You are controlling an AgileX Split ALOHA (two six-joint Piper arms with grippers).
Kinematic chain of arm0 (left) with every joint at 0, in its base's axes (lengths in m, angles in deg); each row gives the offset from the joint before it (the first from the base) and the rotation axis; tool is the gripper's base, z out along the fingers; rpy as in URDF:
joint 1: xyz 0 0 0.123 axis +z
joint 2: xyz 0 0 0 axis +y
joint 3: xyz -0.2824 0 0.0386 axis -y
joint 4: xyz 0.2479 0 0.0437 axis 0.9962 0 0.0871
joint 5: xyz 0 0 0 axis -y
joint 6: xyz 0.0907 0 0.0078 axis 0.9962 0 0.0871
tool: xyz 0 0 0 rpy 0 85 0
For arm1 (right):
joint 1: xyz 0 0 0.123 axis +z
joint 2: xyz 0 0 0 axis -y
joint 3: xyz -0.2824 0 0.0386 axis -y
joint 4: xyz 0.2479 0 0.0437 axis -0.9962 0 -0.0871
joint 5: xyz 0 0 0 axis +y
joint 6: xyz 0.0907 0 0.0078 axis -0.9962 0 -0.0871
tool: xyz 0 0 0 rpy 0 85 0
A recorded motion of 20 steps. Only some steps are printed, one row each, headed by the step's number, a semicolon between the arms.
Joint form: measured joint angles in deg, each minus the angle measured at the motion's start. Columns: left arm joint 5, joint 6, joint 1, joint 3, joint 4, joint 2; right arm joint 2, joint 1, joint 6, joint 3, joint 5, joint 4.
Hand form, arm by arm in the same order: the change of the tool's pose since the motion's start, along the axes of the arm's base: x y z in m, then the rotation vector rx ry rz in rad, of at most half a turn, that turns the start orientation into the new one. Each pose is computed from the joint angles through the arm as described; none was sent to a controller.
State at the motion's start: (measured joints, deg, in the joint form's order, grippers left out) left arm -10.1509 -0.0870 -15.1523 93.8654 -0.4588 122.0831; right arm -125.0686 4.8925 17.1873 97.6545 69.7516 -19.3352
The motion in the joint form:
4: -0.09 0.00 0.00 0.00 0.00 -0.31; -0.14 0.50 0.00 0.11 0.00 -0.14
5: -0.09 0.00 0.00 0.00 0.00 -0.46; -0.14 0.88 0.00 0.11 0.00 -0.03
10: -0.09 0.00 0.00 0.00 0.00 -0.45; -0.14 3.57 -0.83 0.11 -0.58 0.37
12: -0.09 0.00 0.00 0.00 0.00 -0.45; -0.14 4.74 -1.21 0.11 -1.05 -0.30
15: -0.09 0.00 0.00 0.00 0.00 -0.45; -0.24 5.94 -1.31 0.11 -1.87 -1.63
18: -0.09 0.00 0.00 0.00 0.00 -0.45; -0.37 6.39 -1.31 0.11 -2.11 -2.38
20: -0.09 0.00 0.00 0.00 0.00 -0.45; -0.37 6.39 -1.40 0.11 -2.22 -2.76
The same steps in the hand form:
4: -0.0006 0.0001 0.0026 -0.0010 -0.0037 0.0000; -0.0002 0.0040 -0.0005 0.0022 0.0007 0.0078
5: -0.0008 0.0002 0.0039 -0.0017 -0.0062 0.0000; -0.0006 0.0067 -0.0006 0.0004 0.0006 0.0152
10: -0.0008 0.0002 0.0038 -0.0016 -0.0061 0.0000; -0.0035 0.0261 -0.0008 -0.0068 -0.0054 0.0479
12: -0.0008 0.0002 0.0038 -0.0016 -0.0061 0.0000; -0.0048 0.0357 -0.0005 0.0036 -0.0098 0.0550
15: -0.0008 0.0002 0.0038 -0.0016 -0.0061 0.0000; -0.0057 0.0465 -0.0007 0.0246 -0.0178 0.0607
18: -0.0008 0.0002 0.0038 -0.0016 -0.0061 0.0000; -0.0061 0.0509 -0.0014 0.0363 -0.0176 0.0620
20: -0.0008 0.0002 0.0038 -0.0016 -0.0061 0.0000; -0.0060 0.0515 -0.0012 0.0422 -0.0179 0.0573

